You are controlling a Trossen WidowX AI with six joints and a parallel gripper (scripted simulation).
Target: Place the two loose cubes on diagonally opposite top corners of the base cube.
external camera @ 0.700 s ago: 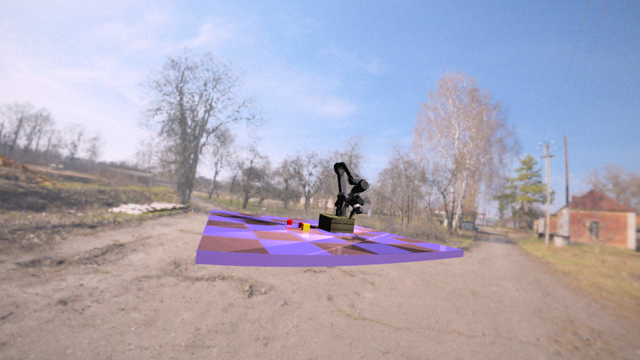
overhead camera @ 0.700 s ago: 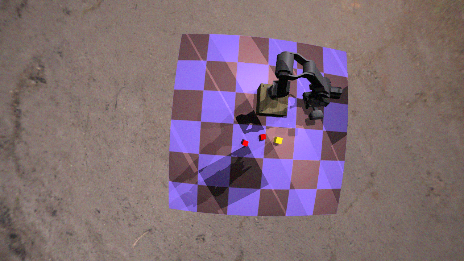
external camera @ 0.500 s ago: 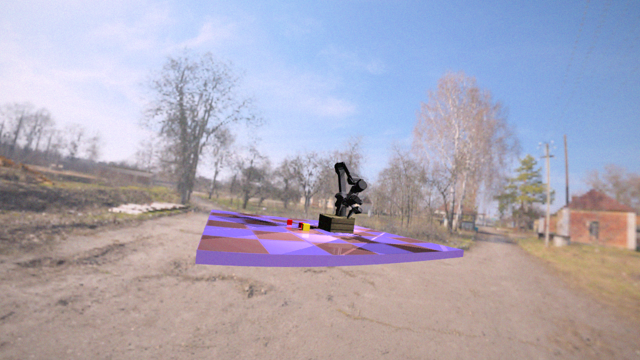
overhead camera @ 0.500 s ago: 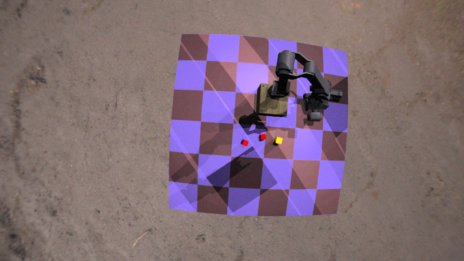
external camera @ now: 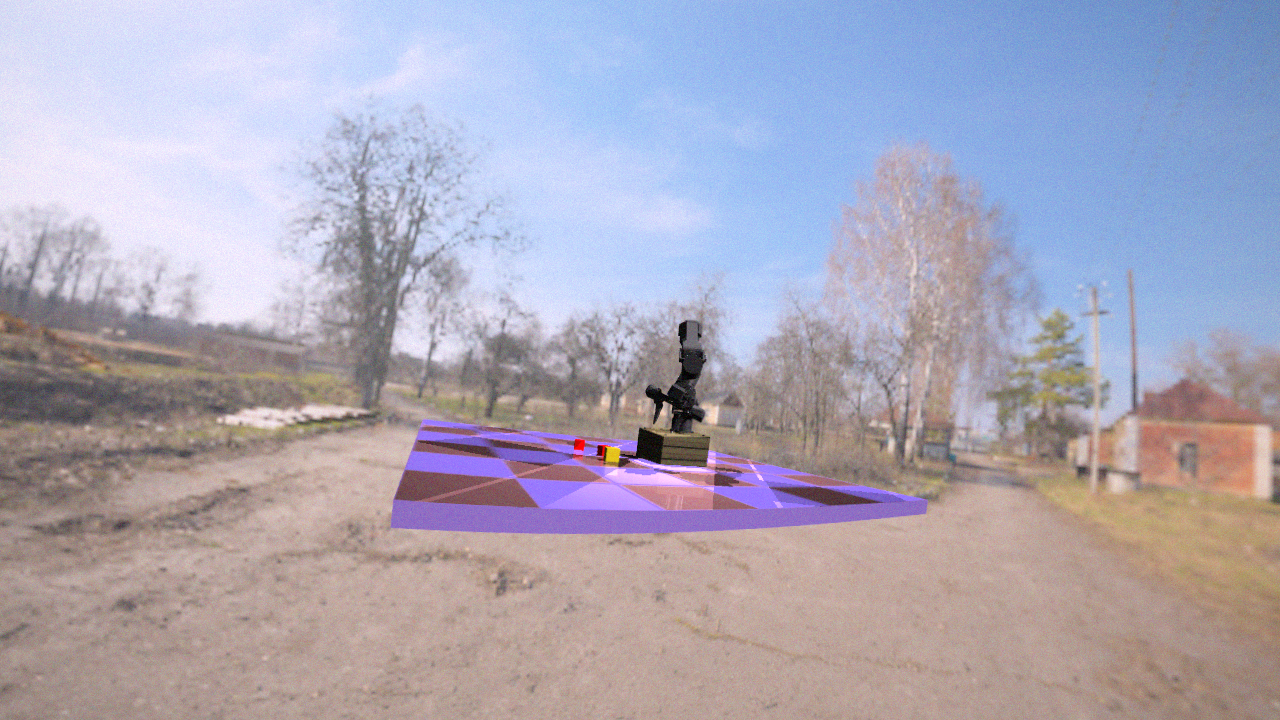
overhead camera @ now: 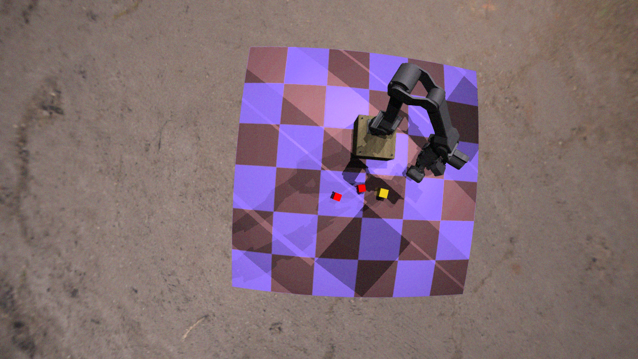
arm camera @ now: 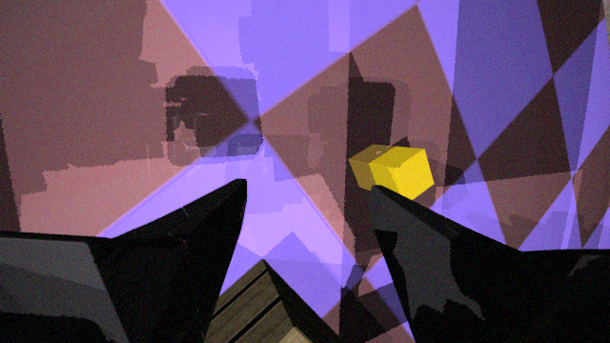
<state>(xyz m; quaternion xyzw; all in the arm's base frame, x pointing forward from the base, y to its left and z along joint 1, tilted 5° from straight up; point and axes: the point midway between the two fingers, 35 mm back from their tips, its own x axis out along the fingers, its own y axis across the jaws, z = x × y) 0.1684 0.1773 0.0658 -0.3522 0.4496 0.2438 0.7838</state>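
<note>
The red cube lies 9 cm ahead of my gripper tip, 21 cm to the right of it and 10 cm below it. Round my gripper tip: yellow base cube: 11 cm ahead, 10 cm to the right, 10 cm below.
</note>
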